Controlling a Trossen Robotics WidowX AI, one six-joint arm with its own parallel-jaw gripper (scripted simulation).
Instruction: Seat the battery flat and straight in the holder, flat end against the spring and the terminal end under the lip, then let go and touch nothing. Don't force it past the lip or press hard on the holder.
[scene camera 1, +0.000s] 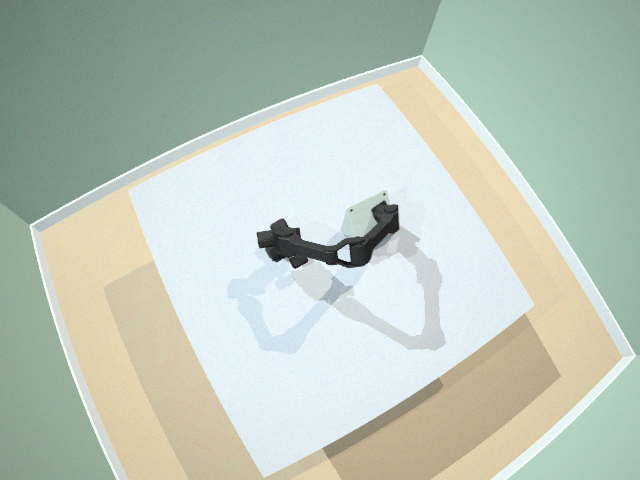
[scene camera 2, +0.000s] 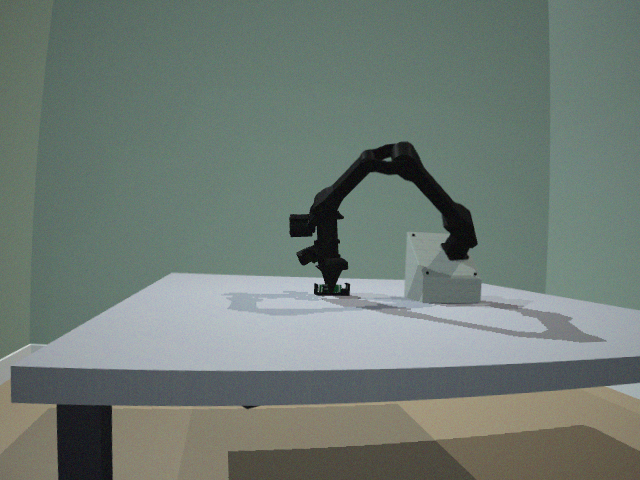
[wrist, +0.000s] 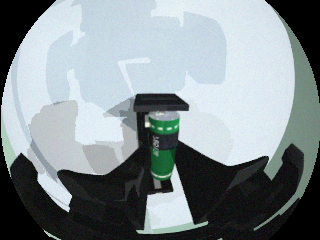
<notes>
In view: the gripper (scene camera 2: 330, 291) and a battery (wrist: 164, 131).
The gripper also shows in the wrist view (wrist: 161, 144).
</notes>
